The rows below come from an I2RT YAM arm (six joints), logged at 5 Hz.
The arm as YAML. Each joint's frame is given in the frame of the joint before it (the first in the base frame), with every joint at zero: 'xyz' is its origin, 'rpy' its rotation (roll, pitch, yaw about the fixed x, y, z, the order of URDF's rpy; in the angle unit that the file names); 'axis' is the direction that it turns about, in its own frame. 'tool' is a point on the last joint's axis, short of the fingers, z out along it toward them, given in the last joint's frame.
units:
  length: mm
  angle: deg
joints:
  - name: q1
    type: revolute
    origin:
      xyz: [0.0, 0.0, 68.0]
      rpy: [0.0, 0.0, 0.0]
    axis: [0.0, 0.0, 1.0]
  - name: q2
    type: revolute
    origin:
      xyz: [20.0, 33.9, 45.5]
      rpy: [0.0, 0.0, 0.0]
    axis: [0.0, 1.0, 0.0]
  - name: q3
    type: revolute
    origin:
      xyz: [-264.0, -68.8, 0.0]
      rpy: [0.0, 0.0, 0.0]
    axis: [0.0, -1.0, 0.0]
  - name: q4
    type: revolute
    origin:
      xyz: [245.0, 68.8, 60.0]
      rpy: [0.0, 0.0, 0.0]
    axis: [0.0, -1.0, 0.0]
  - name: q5
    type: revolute
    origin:
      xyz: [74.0, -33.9, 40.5]
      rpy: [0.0, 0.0, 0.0]
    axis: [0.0, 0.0, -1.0]
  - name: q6
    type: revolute
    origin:
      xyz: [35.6, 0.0, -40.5]
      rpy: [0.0, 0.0, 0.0]
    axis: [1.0, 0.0, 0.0]
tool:
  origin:
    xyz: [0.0, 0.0, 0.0]
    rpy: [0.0, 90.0, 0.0]
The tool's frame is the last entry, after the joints.
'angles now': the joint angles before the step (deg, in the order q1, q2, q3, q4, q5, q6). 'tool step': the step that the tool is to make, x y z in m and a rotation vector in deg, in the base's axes. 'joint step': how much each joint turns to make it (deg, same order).
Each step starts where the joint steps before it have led.
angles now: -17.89, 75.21, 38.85, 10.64, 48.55, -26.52
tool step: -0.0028, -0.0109, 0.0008, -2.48, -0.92, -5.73
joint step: -1.99, 0.91, -0.13, 3.08, 4.25, -0.47
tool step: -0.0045, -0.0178, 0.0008, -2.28, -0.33, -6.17
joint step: -3.52, 1.42, 0.22, 3.51, 3.21, -1.43
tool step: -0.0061, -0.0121, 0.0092, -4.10, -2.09, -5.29
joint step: -2.54, -0.01, -0.37, 6.92, 3.51, -3.48
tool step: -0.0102, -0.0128, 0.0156, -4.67, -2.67, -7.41
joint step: -3.00, -0.57, 0.10, 7.70, 4.87, -4.36
